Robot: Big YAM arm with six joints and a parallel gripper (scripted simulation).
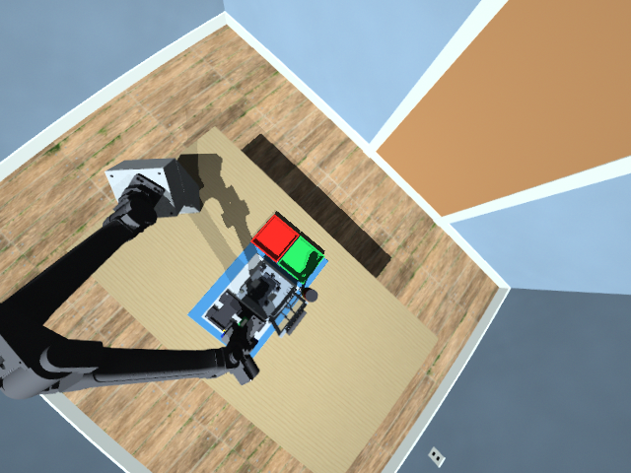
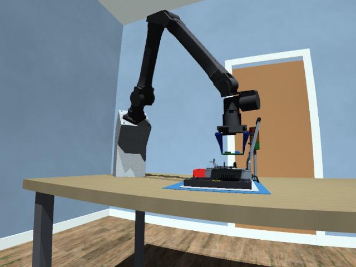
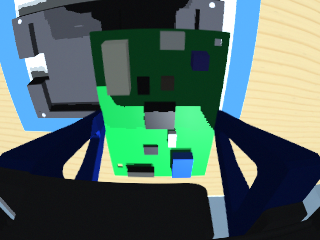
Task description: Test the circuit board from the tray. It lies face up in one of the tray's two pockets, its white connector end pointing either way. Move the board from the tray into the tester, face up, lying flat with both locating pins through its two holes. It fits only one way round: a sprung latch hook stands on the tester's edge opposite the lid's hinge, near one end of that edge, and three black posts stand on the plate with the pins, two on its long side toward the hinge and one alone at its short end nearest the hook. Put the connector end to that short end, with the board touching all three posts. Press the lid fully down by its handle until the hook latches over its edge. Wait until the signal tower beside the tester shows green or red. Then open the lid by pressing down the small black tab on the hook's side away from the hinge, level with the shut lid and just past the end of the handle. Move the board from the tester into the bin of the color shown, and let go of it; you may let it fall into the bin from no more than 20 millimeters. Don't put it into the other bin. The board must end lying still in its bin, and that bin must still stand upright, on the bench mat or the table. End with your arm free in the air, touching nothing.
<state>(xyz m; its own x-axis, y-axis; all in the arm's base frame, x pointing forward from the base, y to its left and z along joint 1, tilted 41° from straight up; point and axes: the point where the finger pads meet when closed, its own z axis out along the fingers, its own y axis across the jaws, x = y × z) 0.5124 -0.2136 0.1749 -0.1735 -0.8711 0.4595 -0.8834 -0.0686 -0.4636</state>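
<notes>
The tester plate is 18 cm to the left of my hand and 5 cm below it. From my hand the other things lie so: green circuit board: right at my hand; then black latch hook: 6 cm behind, 25 cm to the left, 3 cm below; then tester lid: 11 cm ahead, 15 cm to the left, 6 cm above.
</notes>
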